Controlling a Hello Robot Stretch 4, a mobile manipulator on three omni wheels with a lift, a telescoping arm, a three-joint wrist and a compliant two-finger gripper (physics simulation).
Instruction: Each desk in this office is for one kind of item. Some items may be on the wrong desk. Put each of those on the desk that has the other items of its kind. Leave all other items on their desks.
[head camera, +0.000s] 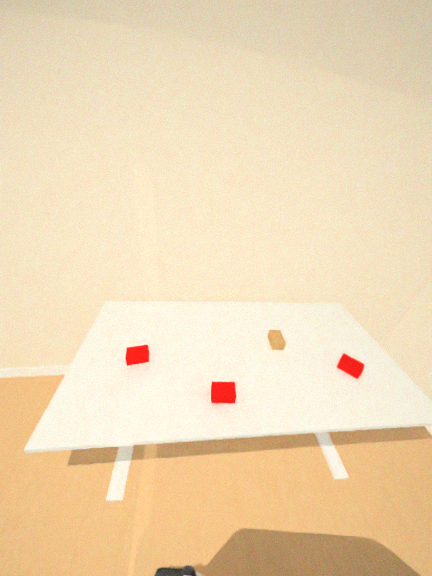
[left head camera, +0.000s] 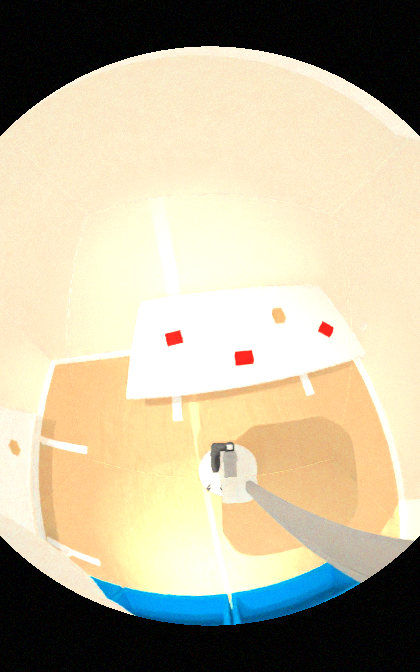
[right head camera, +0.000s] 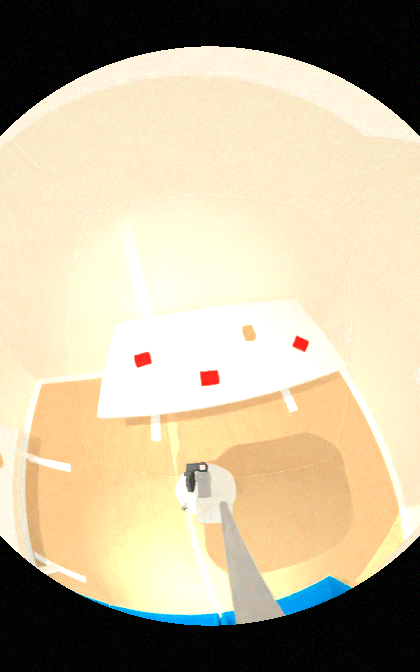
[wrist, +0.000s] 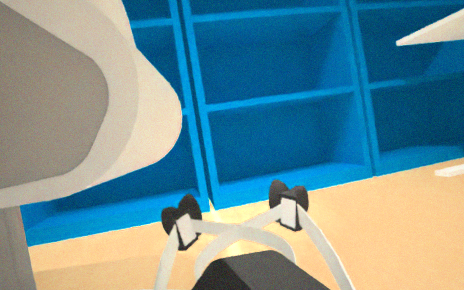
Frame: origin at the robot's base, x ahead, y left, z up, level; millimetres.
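Where they show: gripper, fingertip midpoint: (wrist: 234, 203).
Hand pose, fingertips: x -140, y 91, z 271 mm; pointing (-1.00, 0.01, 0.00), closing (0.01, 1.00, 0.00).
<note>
Each offset is from my fingertips to the top centre of the thing. "*": to the spot under its first point. Level surfaces: height alone.
A white desk {422 mm up} (head camera: 175, 325) (left head camera: 210, 320) (right head camera: 175, 345) stands ahead against the wall. On it lie a red block {467 mm up, 876 mm ahead, 217 mm left} (head camera: 137, 355) (left head camera: 174, 338) (right head camera: 143, 359) at the left, a second red block {467 mm up, 730 mm ahead, 168 mm right} (head camera: 223, 392) (left head camera: 244, 358) (right head camera: 209, 378) near the front edge, a third red block {467 mm up, 910 mm ahead, 763 mm right} (head camera: 350, 366) (left head camera: 326, 329) (right head camera: 300, 344) at the right, and a tan block {472 mm up, 1035 mm ahead, 440 mm right} (head camera: 276, 340) (left head camera: 278, 315) (right head camera: 249, 333) towards the back. My gripper (wrist: 234, 203) is open and empty, away from the desk, with the floor and blue shelving behind it in the wrist view.
Another white desk (left head camera: 12, 480) (right head camera: 7, 495) is partly visible at the left, with a tan item (left head camera: 14, 446) on it. Blue shelving (wrist: 361, 100) (left head camera: 170, 607) stands at the bottom of both side head views. A white tabletop corner {* 397 mm up, 1086 mm back, 1118 mm left} (wrist: 435, 34) shows at the wrist view's upper right.
</note>
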